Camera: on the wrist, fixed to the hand. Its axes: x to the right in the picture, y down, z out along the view.
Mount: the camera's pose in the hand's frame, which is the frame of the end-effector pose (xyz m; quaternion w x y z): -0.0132 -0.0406 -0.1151 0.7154 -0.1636 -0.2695 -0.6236
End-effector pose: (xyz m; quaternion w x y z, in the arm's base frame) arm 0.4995 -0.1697 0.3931 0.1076 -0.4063 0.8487 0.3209
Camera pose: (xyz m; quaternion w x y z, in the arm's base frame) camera 0.5478 -0.2531 0.4691 0.4393 -0.7510 0.2723 0.4108
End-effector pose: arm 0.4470 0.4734 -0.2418 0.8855 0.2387 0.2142 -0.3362
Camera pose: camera 0.3845 0.5183 -0.3374 0.5206 -0.1983 0.1184 -0.8220
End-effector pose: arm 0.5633 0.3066 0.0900 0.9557 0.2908 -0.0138 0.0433
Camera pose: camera 0.5540 0.3361 -0.0288 0.7545 0.0720 -0.0932 -0.6456
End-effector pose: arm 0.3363 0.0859 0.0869 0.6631 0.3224 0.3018 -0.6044
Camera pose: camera 0.2935 0.1826 0.0246 0.2315 -0.2289 0.3371 -0.8834
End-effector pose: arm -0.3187 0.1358 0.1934 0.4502 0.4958 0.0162 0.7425
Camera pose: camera -0.3773 0.1995 0.1063 0.8705 0.4710 0.0780 0.1195
